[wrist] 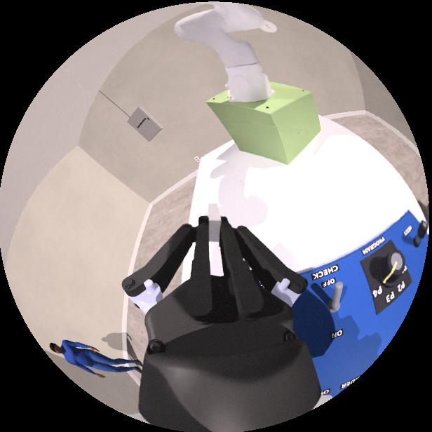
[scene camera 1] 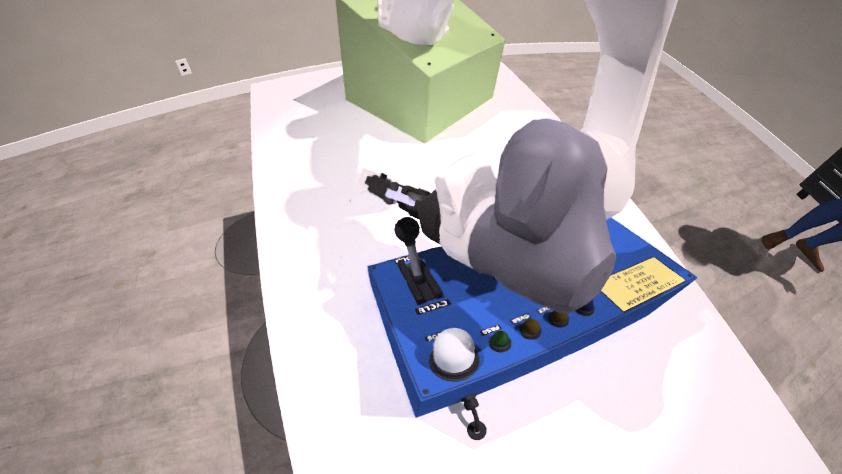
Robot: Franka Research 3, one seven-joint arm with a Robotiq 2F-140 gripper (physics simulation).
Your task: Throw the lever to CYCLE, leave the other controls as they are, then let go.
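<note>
The blue control panel (scene camera 1: 471, 306) (wrist: 350, 320) lies on the white table. Its lever (scene camera 1: 415, 259) has a black ball knob and stands in a dark slot at the panel's left in the scene view. It leans away from the CYCLE label (scene camera 1: 432, 307), toward the slot's other end, where the label is partly hidden. The lever cannot be made out in the wrist view. My gripper (scene camera 1: 378, 183) (wrist: 211, 211) is shut and empty. Its fingertips are beyond the knob on the side away from CYCLE, with a gap showing between them and the knob.
The CHECK toggle (wrist: 336, 296), PROGRAM knob (wrist: 394, 263) and a small black switch (wrist: 420, 233) are on the panel. A white dome (scene camera 1: 453, 351) and a green lamp (scene camera 1: 500, 339) sit near its front edge. A green block (scene camera 1: 421, 88) (wrist: 275, 127) stands behind.
</note>
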